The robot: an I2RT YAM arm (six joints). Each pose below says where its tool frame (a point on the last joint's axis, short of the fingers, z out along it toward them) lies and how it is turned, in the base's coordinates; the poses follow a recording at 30 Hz.
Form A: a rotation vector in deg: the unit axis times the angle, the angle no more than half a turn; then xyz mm.
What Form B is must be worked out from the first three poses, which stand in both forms.
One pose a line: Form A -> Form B
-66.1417 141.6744 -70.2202 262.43 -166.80 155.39 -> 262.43 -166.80 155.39 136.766 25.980 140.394
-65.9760 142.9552 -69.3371 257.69 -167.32 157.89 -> 257.69 -167.32 157.89 137.397 25.009 140.337
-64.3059 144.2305 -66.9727 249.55 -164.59 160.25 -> 249.55 -164.59 160.25 138.925 24.518 141.248
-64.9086 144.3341 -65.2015 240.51 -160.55 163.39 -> 240.51 -160.55 163.39 140.323 24.629 140.579
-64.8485 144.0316 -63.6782 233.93 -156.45 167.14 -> 233.93 -156.45 167.14 141.473 25.154 140.439
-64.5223 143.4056 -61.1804 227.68 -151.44 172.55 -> 227.68 -151.44 172.55 143.364 26.146 140.343
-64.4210 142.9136 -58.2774 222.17 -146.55 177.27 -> 222.17 -146.55 177.27 145.624 26.988 139.962
